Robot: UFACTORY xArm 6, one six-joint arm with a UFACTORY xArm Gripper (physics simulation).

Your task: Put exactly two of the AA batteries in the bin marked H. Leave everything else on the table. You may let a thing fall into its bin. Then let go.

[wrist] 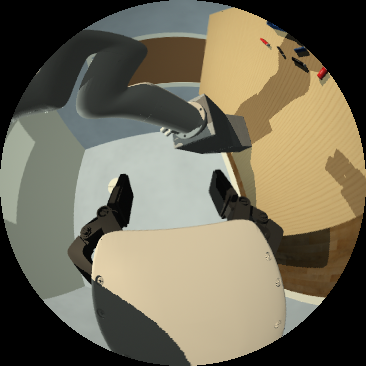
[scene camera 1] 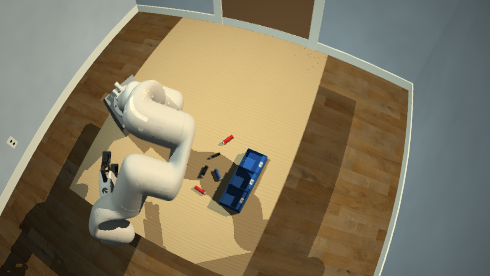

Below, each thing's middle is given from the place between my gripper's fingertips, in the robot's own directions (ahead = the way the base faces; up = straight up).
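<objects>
Blue three-compartment bin (scene camera 1: 241, 184): far ahead of my hand, far to the left of it, far below it.
</objects>
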